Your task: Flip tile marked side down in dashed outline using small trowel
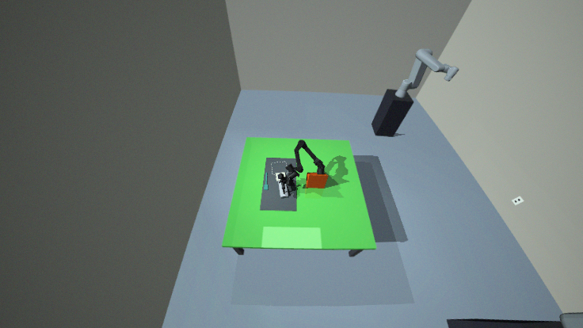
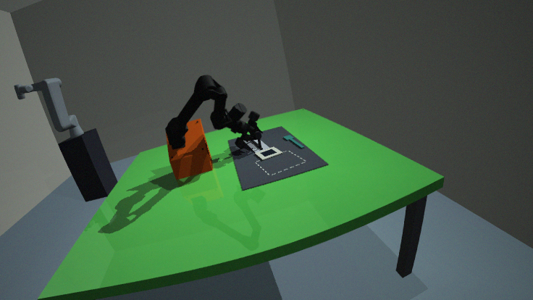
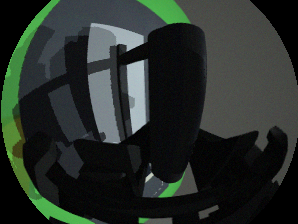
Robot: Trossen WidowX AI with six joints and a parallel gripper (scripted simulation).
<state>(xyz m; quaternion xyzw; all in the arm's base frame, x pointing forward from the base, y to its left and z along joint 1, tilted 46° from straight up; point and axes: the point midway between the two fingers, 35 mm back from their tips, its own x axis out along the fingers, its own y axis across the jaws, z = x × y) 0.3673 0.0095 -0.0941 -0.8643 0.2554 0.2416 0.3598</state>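
The dark mat lies 8 cm below my gripper tip, 6 cm to the right of it and 1 cm ahead of it. Round my gripper tip: teal t-shaped tool: 15 cm ahead, 5 cm below, 3 cm to the right; small trowel: 2 cm behind, 1 cm to the right, 1 cm below; tile: 12 cm to the right, 5 cm below, 1 cm ahead.
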